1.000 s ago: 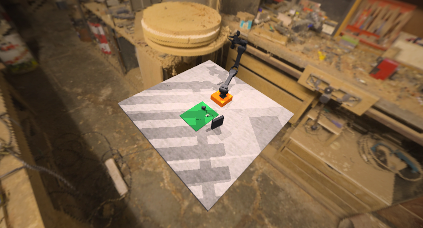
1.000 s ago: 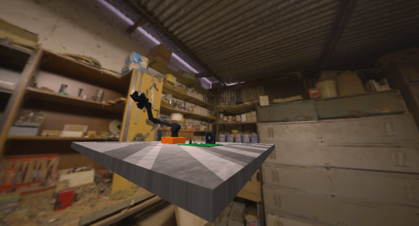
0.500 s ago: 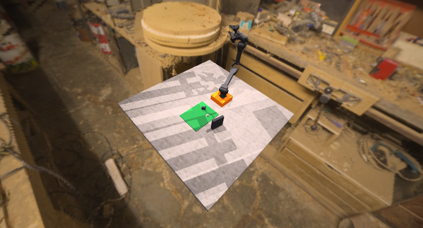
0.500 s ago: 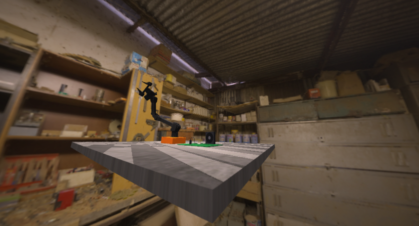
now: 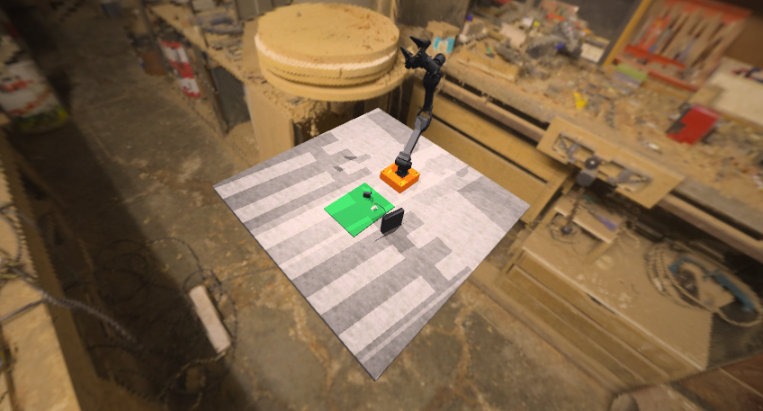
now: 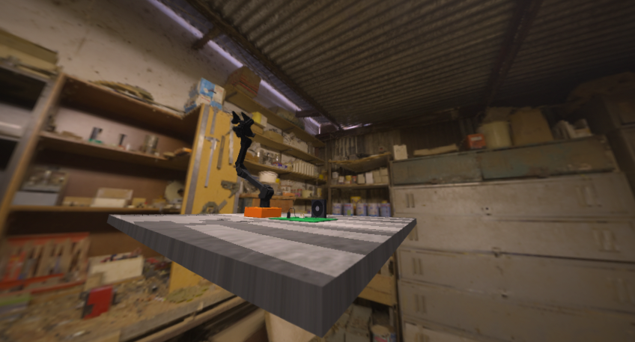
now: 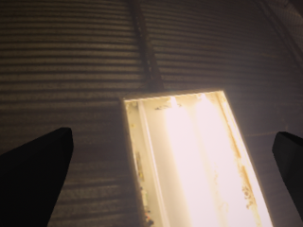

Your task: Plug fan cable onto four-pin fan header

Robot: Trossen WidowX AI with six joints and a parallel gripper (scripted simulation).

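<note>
My gripper tip is 38 cm short of the black fan plug, 18 cm to the right of it and 69 cm above it. From my gripper tip the other things lie so: pale header key: 41 cm ahead, 28 cm to the left, 70 cm below; dark square fan: 43 cm ahead, 41 cm to the left, 65 cm below; white fan header: 41 cm ahead, 27 cm to the left, 71 cm below.
</note>
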